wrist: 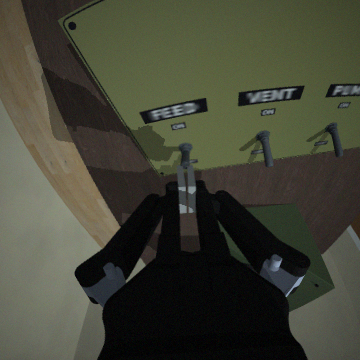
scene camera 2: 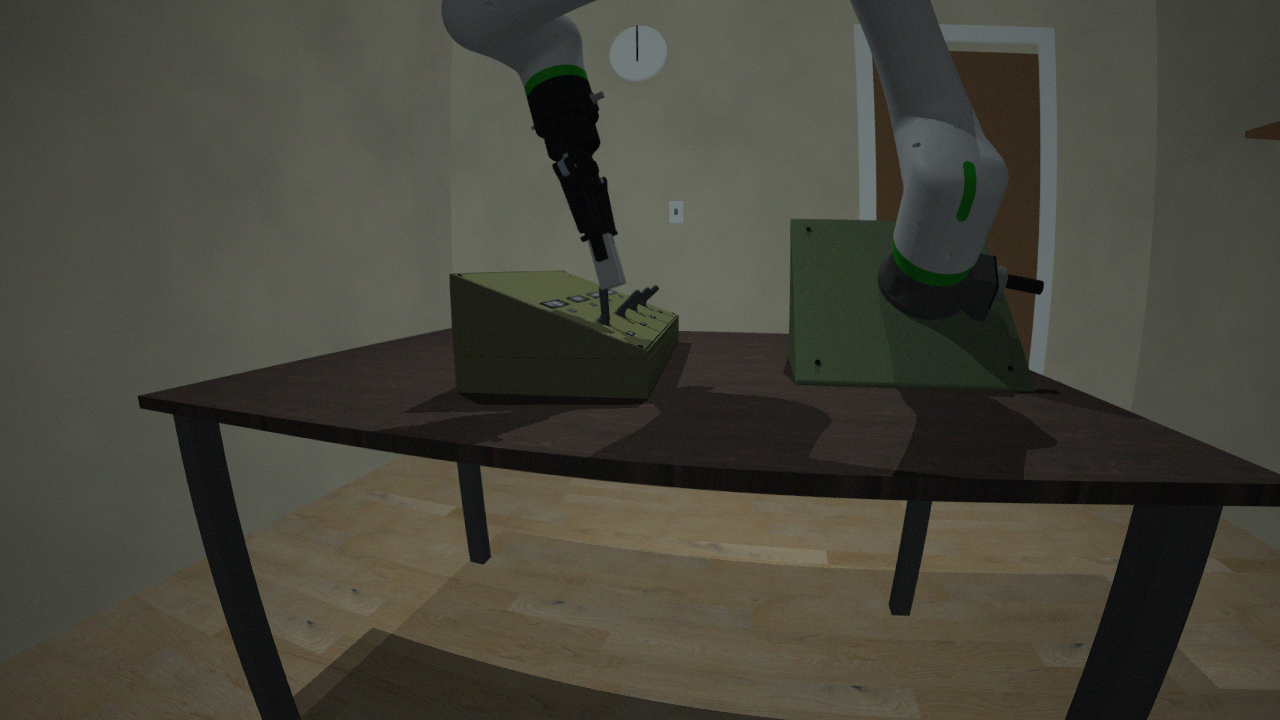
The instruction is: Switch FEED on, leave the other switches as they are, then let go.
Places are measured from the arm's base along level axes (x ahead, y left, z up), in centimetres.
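Pixels of known places: gripper, fingertip midpoint: (wrist: 184,174) (scene camera 2: 614,286); arm's base at its link origin: (scene camera 2: 922,284).
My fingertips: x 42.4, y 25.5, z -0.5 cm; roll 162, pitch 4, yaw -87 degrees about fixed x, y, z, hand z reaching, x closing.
Note:
For each thing: its top centre in the pictures, then the offset to it from my fingertips. Level surfaces: height alone.
- FEED switch lever at its top centre: (wrist: 184,166) (scene camera 2: 604,286) dx +1.4, dy +0.1, dz +0.1 cm
- VENT lever at its top centre: (wrist: 271,158) (scene camera 2: 629,289) dx +2.9, dy -11.9, dz -0.9 cm
- third lever at its top centre: (scene camera 2: 640,286) (wrist: 343,148) dx +5.8, dy -23.6, dz -0.9 cm
- dark table at its surface level: dz -13.6 cm
The FEED switch lever (scene camera 2: 604,307) (wrist: 185,154) stands nearly upright on the sloped olive panel box (scene camera 2: 546,358) (wrist: 165,60). The VENT lever (wrist: 266,150) and a third lever (wrist: 335,140), its label cut off by the frame edge, lean towards the panel's lower edge; in the scene view the other levers lean right, further over than FEED. My gripper (scene camera 2: 612,284) (wrist: 184,174) is shut with nothing between its fingers. Its fingertips are at the free end of the FEED lever, on the lower-edge side, and seem to touch it. The exact contact is hard to tell.
A green sloped box (scene camera 2: 836,304) (wrist: 280,225) stands on the right of the dark table (scene camera 2: 733,438), behind the arm's elbow. A wall clock (scene camera 2: 638,53), a wall switch (scene camera 2: 675,212) and a brown door (scene camera 2: 1011,134) are behind.

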